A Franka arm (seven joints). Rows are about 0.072 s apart.
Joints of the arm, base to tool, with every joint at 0 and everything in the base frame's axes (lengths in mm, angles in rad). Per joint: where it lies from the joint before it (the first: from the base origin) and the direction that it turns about. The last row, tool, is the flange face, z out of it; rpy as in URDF.
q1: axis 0 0 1 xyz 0 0 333
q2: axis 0 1 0 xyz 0 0 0
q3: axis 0 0 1 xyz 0 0 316
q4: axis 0 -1 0 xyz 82.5 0 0
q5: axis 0 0 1 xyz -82.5 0 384
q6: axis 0 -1 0 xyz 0 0 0
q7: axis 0 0 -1 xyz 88 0 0
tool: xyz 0 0 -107 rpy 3.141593 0 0
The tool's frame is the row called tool.
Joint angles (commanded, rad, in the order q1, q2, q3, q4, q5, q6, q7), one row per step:
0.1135 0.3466 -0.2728 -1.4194 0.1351 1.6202 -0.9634
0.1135 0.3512 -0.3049 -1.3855 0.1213 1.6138 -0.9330
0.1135 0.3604 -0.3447 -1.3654 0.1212 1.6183 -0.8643
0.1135 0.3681 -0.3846 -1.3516 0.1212 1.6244 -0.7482
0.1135 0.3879 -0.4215 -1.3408 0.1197 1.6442 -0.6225
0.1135 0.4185 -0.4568 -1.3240 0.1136 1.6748 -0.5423
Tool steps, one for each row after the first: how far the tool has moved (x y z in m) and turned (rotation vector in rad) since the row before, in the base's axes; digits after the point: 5 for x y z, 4 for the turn. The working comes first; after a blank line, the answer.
Tool pose at each row, in the base's axes (x y z in m, rotation vector in rad; the steps are taken from these numbers as rounded here):
0.64489 -0.06417 0.49663 -2.7943 -1.1777 0.1374
0.64581 -0.08195 0.51056 -2.8593 -1.1121 0.1257
0.64616 -0.10280 0.51675 -2.9380 -0.9694 0.1146
0.64501 -0.12370 0.52148 -3.0281 -0.7492 0.1062
0.64693 -0.14313 0.51854 3.0886 0.5088 -0.0984
0.65197 -0.16165 0.51289 3.0722 0.3358 -0.0819

0.00092 -0.01778 0.01393 -0.0324 -0.0198 -0.0545
0.00035 -0.02085 0.00619 -0.0261 -0.0145 -0.1035
-0.00115 -0.02090 0.00473 -0.0285 -0.0118 -0.1513
0.00192 -0.01943 -0.00294 -0.0337 -0.0118 -0.1574
0.00504 -0.01852 -0.00565 -0.0414 -0.0173 -0.1074

